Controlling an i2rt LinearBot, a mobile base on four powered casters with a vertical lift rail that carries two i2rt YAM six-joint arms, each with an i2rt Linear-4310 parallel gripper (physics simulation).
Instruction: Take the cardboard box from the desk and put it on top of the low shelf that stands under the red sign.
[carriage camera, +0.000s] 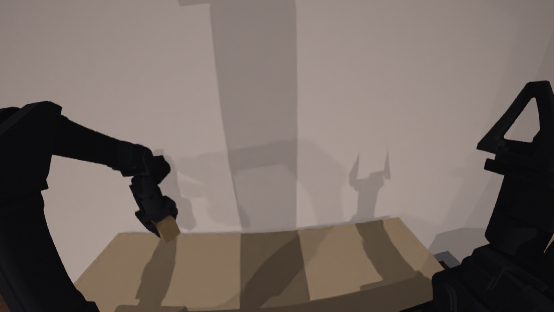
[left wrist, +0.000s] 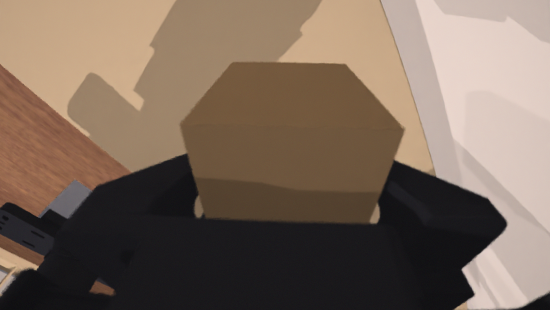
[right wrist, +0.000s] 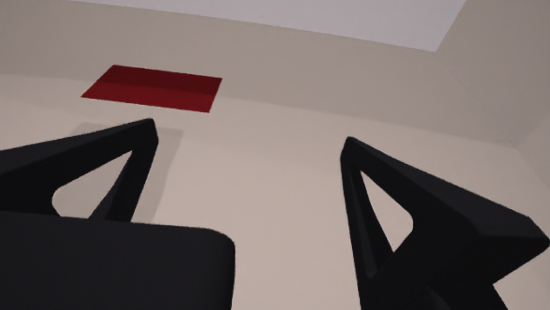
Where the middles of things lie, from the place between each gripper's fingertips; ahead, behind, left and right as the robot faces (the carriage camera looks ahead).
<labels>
I see my right gripper 28 cm short of the brown cardboard box (left wrist: 270, 141), 64 cm to the right of it and 38 cm above it.
My left hand is 3 cm below the brown cardboard box.
</labels>
